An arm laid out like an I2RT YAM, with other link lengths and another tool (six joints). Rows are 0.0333 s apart.
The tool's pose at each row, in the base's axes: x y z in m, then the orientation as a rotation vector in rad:
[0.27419 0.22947 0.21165 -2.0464 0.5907 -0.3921]
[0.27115 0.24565 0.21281 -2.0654 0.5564 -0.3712]
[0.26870 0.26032 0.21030 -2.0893 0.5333 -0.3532]
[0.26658 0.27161 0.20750 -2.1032 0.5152 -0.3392]
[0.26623 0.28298 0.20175 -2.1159 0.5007 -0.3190]
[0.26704 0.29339 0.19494 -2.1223 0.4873 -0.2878]
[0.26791 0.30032 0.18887 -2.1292 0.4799 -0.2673]
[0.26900 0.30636 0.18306 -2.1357 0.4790 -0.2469]
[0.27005 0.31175 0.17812 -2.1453 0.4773 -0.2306]
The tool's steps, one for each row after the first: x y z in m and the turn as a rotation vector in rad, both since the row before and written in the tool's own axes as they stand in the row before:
[-0.01142 -0.00742 0.00933 -0.0100 -0.0289 -0.0197]
[-0.00986 -0.00405 0.01067 -0.0178 -0.0218 -0.0149]
[-0.00760 -0.00258 0.00868 -0.0096 -0.0170 -0.0104]
[-0.00605 -0.00072 0.01120 -0.0100 -0.0199 -0.0053]
[-0.00438 0.00023 0.01167 -0.0054 -0.0275 0.0012]
[-0.00244 0.00131 0.00883 -0.0066 -0.0173 0.0011]
[-0.00170 0.00145 0.00815 -0.0078 -0.0146 0.0056]
[-0.00133 0.00102 0.00719 -0.0103 -0.0118 0.0028]

